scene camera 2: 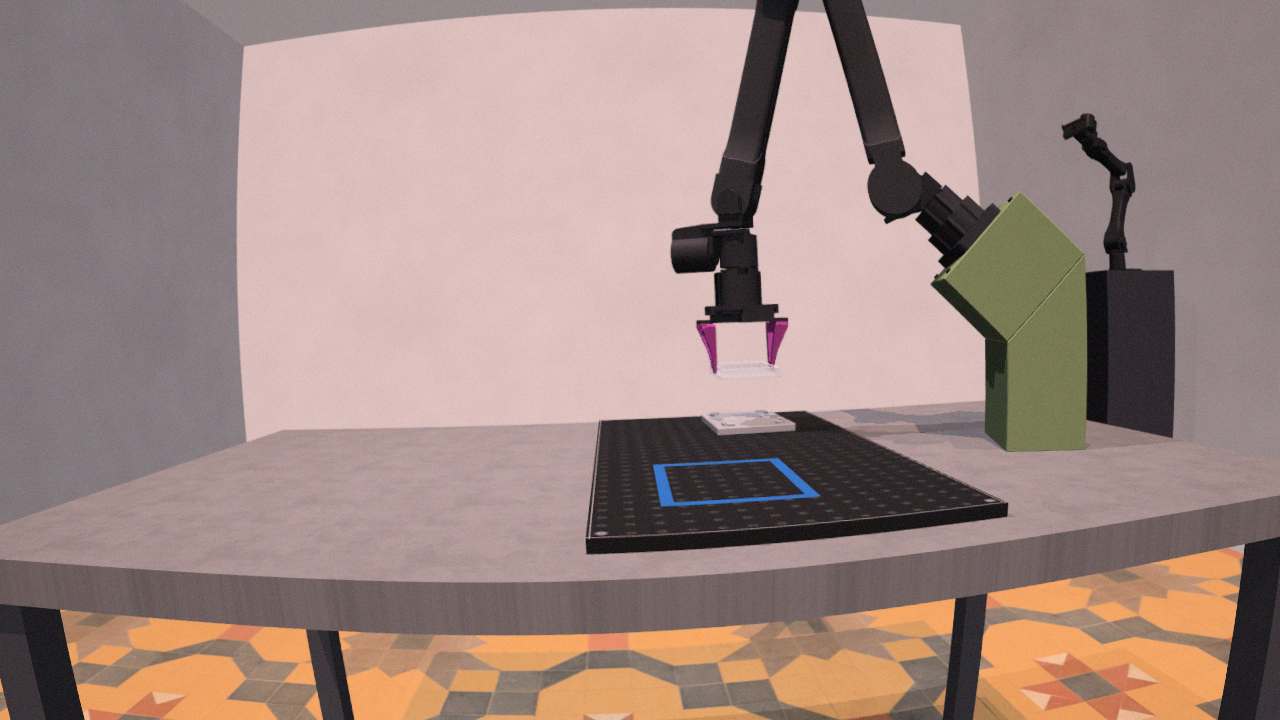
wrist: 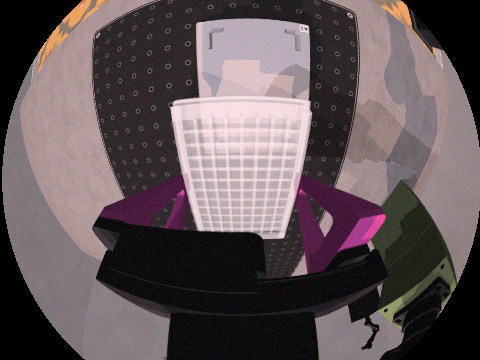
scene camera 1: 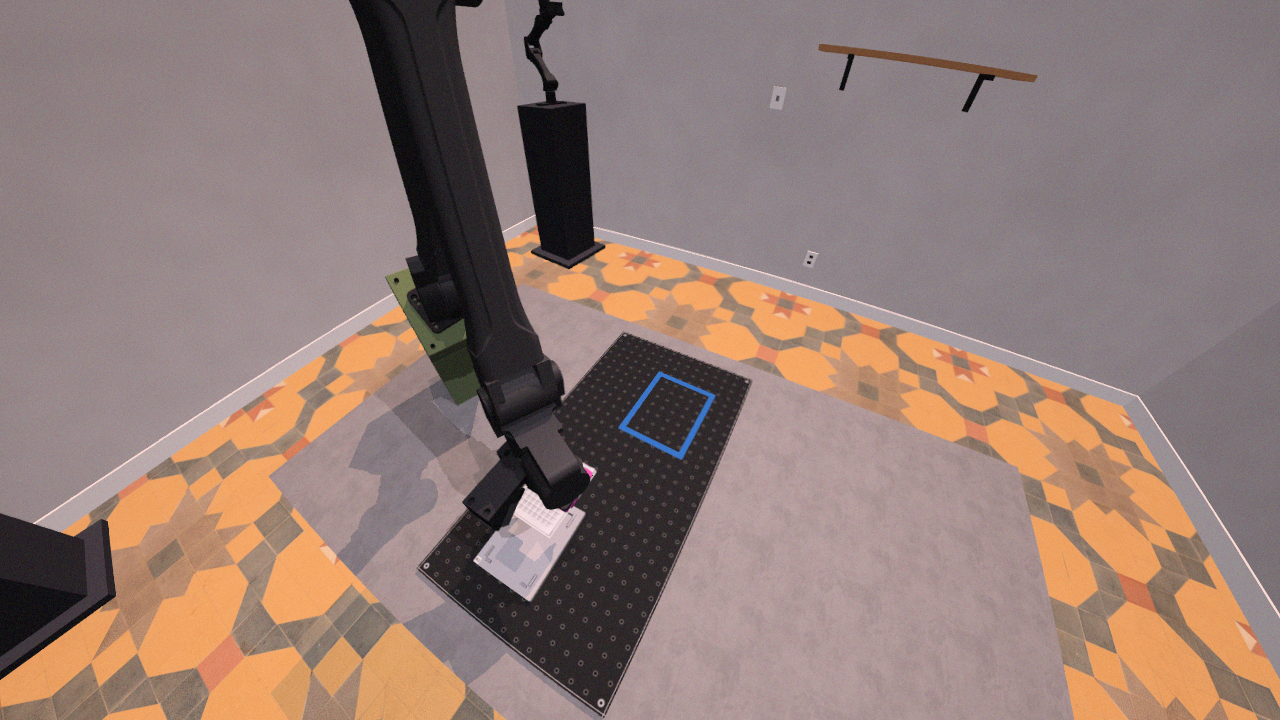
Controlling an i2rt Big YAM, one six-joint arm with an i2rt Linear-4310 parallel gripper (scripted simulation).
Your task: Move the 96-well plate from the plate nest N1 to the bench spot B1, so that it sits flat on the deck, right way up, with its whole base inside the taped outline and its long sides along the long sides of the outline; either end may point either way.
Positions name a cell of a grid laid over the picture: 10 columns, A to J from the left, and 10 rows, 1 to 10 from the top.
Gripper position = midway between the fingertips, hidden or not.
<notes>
I see my gripper (scene camera 2: F6), a white 96-well plate (scene camera 1: E8) and a grey plate nest N1 (scene camera 1: E8).
The white 96-well plate shows as well in scene camera 2 (scene camera 2: F6) and in the wrist view (wrist: E5). My gripper is seen too in the wrist view (wrist: F5). The grey plate nest N1 also shows in scene camera 2 (scene camera 2: F6) and in the wrist view (wrist: F2).
</notes>
